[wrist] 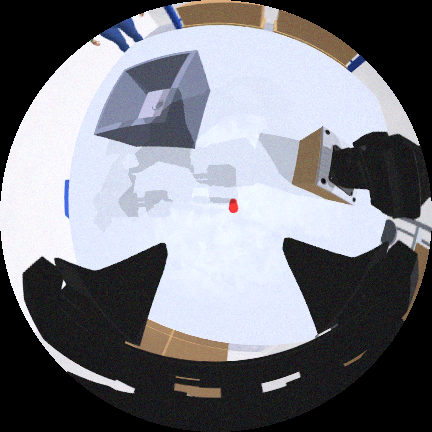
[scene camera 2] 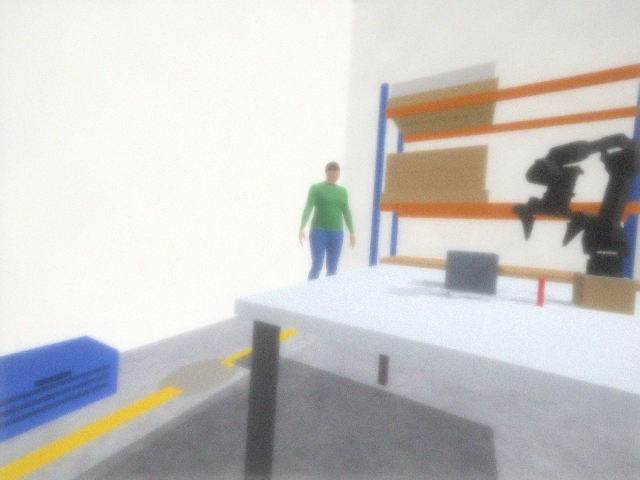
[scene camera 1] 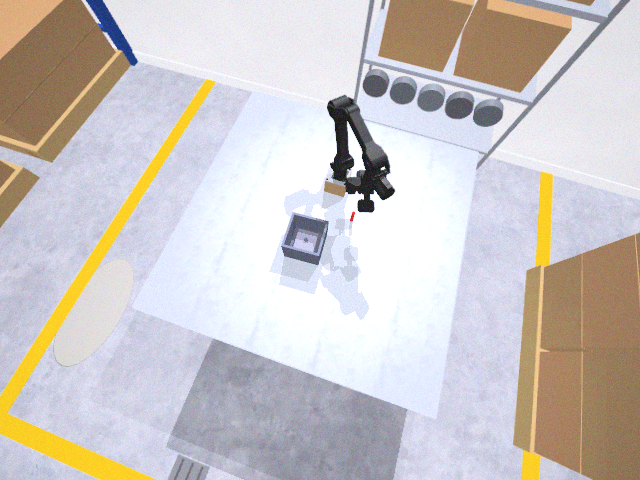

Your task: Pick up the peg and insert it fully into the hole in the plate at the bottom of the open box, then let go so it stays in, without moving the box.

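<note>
A thin red peg stands upright on the table. My gripper is open and empty. It points down and hangs above the peg with a gap between fingertips and peg. In the wrist view the peg shows just beyond the fingertips, between them from side to side. The grey open box stands on the table apart from the peg. At its bottom lies a pale plate with a small dark hole. The box's inside is hidden in scene camera 2.
The arm's base sits on a wooden block, close to the peg on the table. A person in green stands beyond the table. Shelf racks with cardboard boxes stand around it.
</note>
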